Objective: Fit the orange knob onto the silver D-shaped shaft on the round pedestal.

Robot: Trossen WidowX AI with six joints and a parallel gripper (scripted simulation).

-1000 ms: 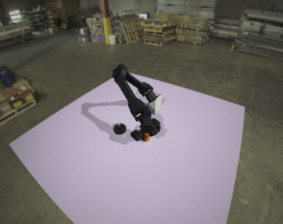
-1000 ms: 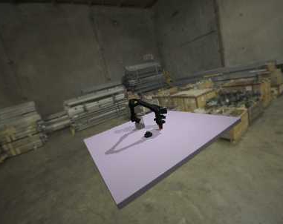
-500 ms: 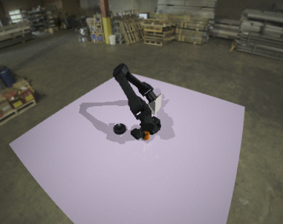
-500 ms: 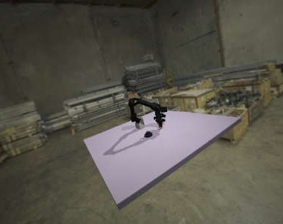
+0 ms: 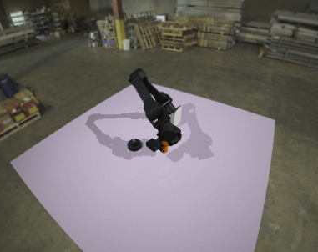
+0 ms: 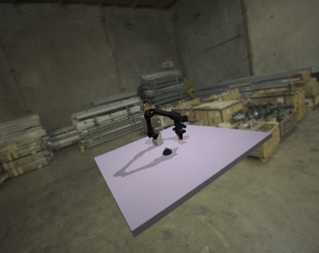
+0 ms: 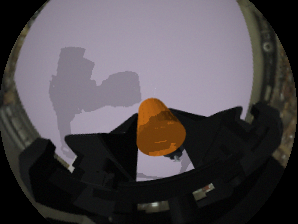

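Right now my gripper tip is 19 cm to the left of the round pedestal, 4 cm above it and 2 cm short of it. The rest, counted from my gripper tip: orange knob (3 cm above).
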